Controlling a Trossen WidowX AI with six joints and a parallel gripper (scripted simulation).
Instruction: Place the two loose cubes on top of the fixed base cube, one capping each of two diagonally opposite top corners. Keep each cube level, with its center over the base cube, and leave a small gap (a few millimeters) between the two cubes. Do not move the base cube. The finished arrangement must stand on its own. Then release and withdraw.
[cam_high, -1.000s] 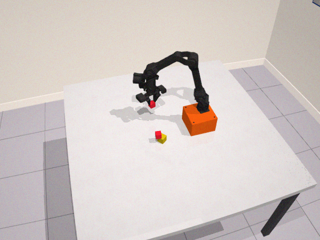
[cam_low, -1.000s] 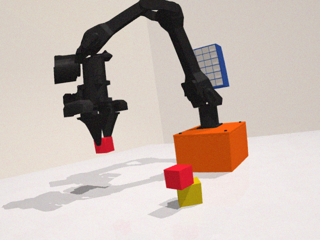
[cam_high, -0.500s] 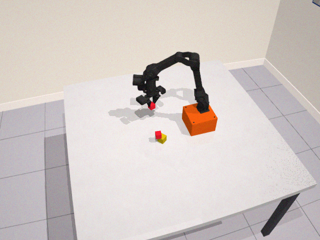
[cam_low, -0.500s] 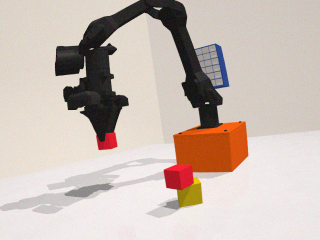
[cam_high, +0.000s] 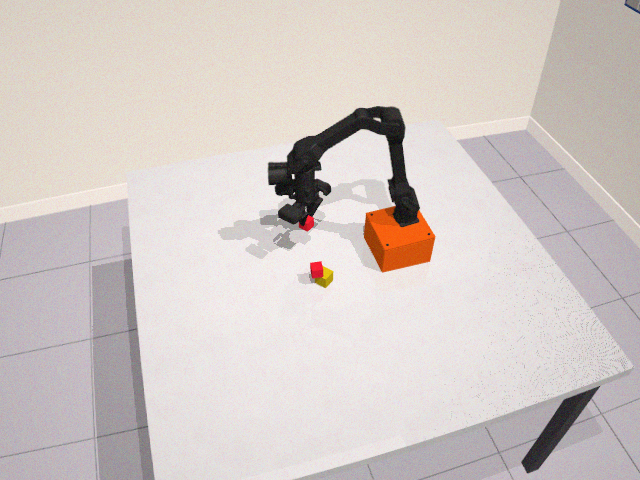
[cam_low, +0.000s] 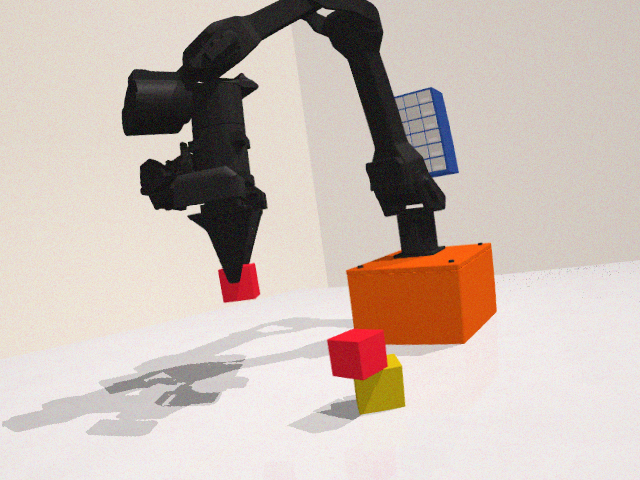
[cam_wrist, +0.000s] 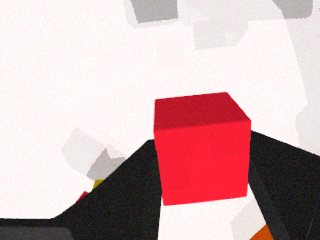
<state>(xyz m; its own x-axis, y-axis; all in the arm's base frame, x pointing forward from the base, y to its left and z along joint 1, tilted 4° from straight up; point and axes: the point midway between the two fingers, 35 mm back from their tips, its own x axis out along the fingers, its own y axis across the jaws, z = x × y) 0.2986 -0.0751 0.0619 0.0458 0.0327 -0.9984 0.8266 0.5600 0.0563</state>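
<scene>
The yellow cube is 140 mm to the left of my gripper tip, 100 mm below it and 10 mm behind it.
</scene>
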